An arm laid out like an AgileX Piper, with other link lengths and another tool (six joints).
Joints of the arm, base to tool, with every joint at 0 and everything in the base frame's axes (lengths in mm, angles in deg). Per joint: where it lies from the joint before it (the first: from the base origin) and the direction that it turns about. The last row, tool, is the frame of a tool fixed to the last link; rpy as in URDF.
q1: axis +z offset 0 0 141.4
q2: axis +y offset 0 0 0
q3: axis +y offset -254.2 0 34.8
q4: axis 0.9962 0 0.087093 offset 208.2 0 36.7
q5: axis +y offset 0 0 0
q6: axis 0.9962 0 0.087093 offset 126.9 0 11.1
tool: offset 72.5 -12 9.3 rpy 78.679 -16.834 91.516
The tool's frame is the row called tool.
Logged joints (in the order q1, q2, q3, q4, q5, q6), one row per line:
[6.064, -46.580, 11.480, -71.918, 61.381, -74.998]
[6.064, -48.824, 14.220, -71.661, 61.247, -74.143]
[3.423, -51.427, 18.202, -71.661, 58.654, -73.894]
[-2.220, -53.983, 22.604, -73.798, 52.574, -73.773]
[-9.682, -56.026, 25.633, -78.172, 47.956, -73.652]
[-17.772, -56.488, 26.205, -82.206, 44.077, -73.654]
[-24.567, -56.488, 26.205, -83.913, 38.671, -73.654]
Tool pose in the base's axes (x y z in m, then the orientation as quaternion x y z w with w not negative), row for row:
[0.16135, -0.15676, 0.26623, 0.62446, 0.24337, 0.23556, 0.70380]
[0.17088, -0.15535, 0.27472, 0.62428, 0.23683, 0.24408, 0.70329]
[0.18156, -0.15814, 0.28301, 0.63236, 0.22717, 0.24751, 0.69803]
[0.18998, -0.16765, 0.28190, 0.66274, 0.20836, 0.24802, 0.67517]
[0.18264, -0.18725, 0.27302, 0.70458, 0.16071, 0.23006, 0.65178]
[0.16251, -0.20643, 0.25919, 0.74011, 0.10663, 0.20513, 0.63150]
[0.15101, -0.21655, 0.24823, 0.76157, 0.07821, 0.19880, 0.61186]
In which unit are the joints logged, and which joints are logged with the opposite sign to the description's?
The joints are logged in degrees. Opposite sign: q2, q3, q4, q5.
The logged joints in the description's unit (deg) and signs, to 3 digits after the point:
[6.064, 46.580, -11.480, 71.918, -61.381, -74.998]
[6.064, 48.824, -14.220, 71.661, -61.247, -74.143]
[3.423, 51.427, -18.202, 71.661, -58.654, -73.894]
[-2.220, 53.983, -22.604, 73.798, -52.574, -73.773]
[-9.682, 56.026, -25.633, 78.172, -47.956, -73.652]
[-17.772, 56.488, -26.205, 82.206, -44.077, -73.654]
[-24.567, 56.488, -26.205, 83.913, -38.671, -73.654]

